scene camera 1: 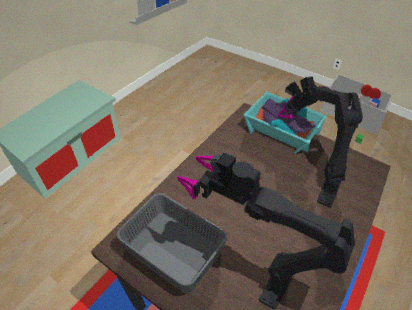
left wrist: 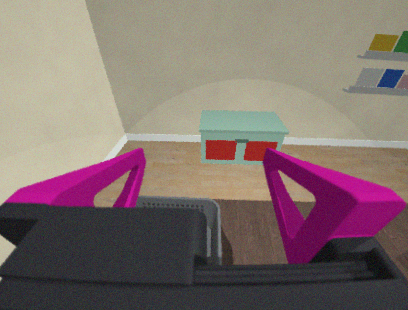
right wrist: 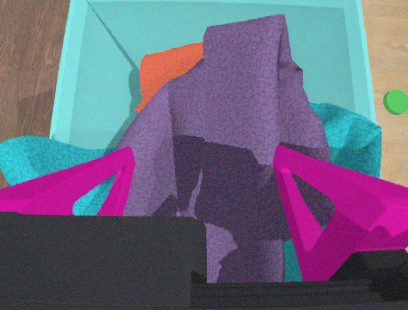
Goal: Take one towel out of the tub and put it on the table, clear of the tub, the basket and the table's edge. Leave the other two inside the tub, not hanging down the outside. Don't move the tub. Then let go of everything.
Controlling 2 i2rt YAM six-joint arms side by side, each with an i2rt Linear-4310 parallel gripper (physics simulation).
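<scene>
The turquoise tub (scene camera 1: 280, 134) (right wrist: 325, 30) stands at the table's far end. A purple towel (scene camera 1: 272, 107) (right wrist: 240, 90) lies on top inside it, humped up. An orange towel (scene camera 1: 260, 114) (right wrist: 162, 67) shows beneath it. A teal towel (scene camera 1: 282, 126) (right wrist: 350, 127) lies partly under the purple one; in the right wrist view it reaches over the rims at both sides. My right gripper (scene camera 1: 290, 108) (right wrist: 203, 154) is open, pointing down over the purple towel, a finger at each side of it. My left gripper (scene camera 1: 196, 173) (left wrist: 204, 154) is open and empty above the table.
A grey basket (scene camera 1: 131, 248) (left wrist: 216, 212) stands at the table's front left corner, near the left gripper. The brown table (scene camera 1: 240, 145) (left wrist: 250, 235) carries both arms. A green cabinet (scene camera 1: 60, 112) (left wrist: 242, 121) stands on the floor beyond it.
</scene>
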